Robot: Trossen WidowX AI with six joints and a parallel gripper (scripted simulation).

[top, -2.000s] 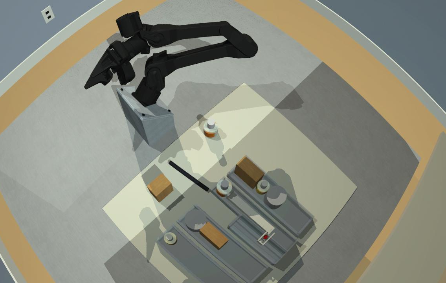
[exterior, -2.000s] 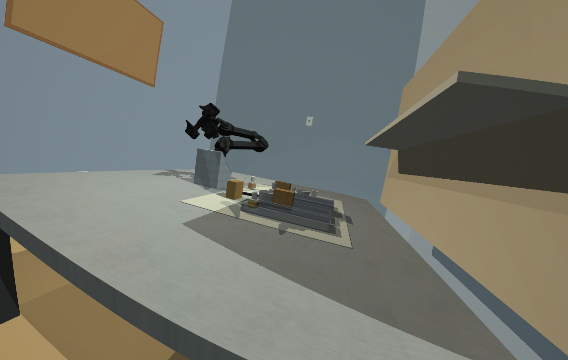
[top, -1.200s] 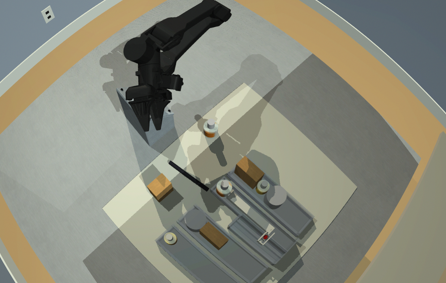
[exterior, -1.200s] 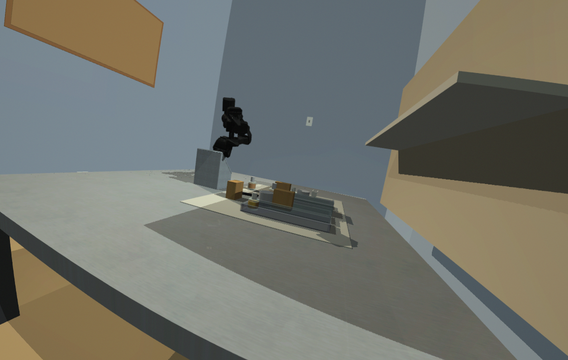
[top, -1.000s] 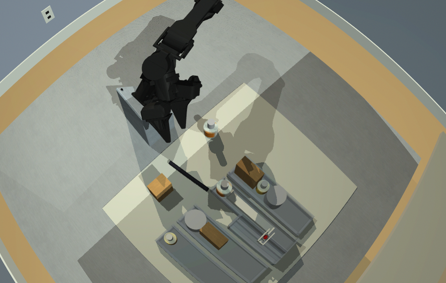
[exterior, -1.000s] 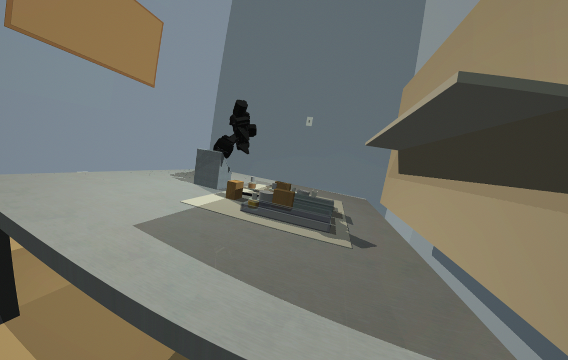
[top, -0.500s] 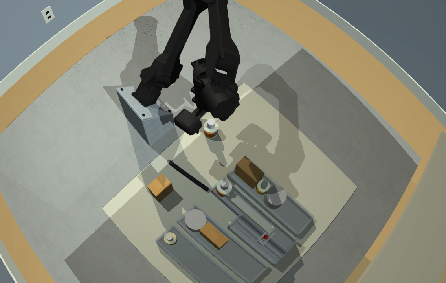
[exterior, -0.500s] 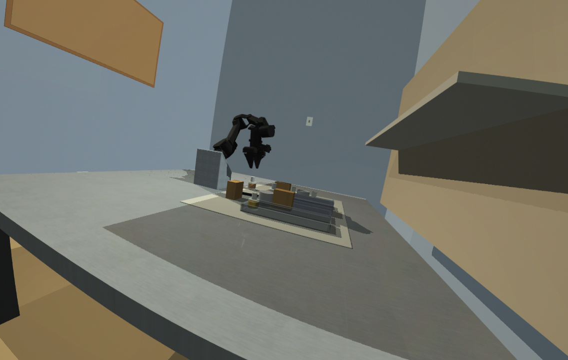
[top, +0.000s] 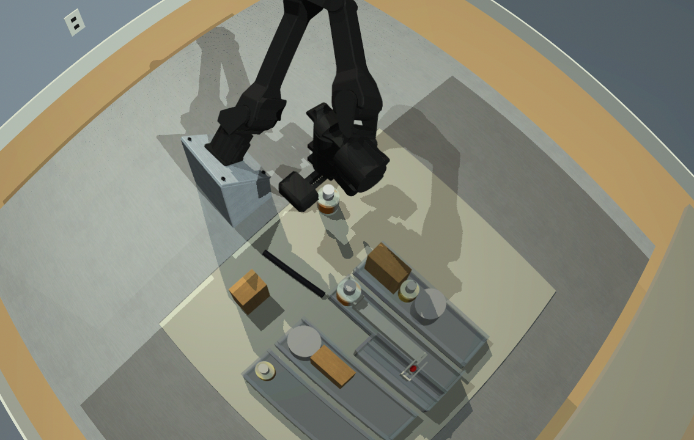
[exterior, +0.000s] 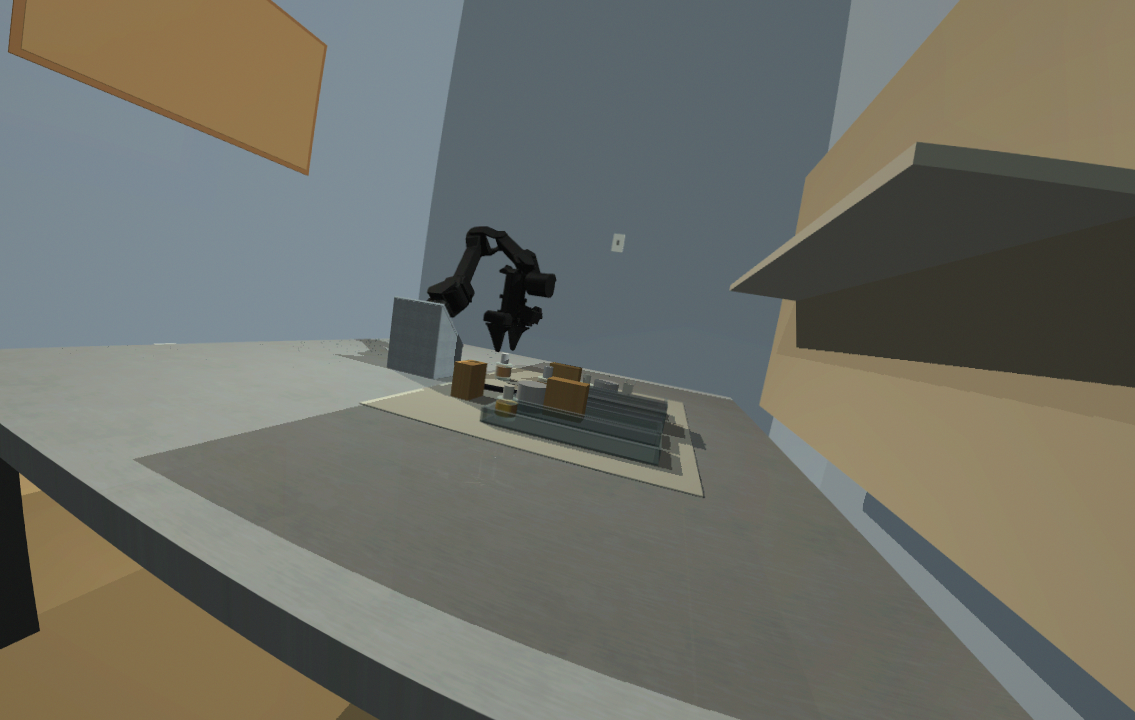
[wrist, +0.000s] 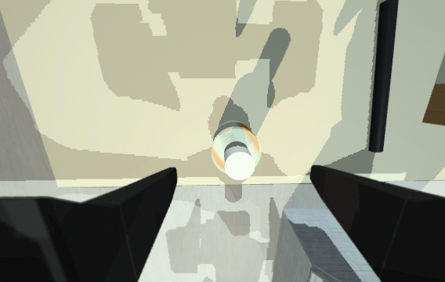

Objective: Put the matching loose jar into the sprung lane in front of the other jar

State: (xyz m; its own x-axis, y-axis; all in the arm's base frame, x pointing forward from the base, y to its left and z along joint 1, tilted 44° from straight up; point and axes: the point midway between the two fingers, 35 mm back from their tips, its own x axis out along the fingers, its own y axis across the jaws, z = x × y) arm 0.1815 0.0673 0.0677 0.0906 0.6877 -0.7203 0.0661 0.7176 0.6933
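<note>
The black rod is 150 mm to the right of my gripper tip, 70 mm below it and 50 mm ahead of it. From my gripper tip the other things lie so: sprung lane (300 mm ahead, 150 mm to the right, 60 mm below); red-marked part (340 mm ahead, 160 mm to the right).
</note>
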